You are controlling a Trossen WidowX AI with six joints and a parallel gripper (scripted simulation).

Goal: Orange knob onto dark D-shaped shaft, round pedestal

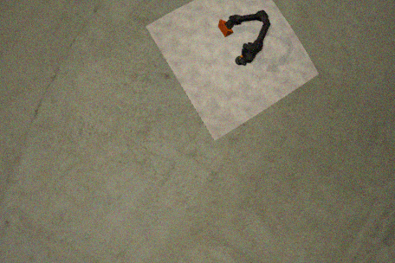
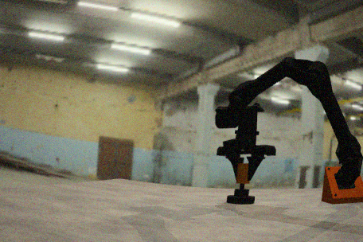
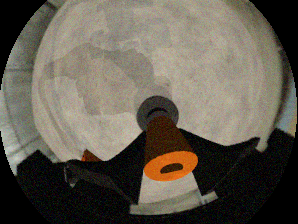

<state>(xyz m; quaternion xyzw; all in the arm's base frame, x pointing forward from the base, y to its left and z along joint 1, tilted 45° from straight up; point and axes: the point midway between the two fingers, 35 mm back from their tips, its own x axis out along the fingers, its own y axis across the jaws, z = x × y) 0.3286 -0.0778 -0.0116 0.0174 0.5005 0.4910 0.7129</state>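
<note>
Right now the orange knob is 2 cm above my gripper tip. Also, from my gripper tip: round dark pedestal (4 cm below).
</note>
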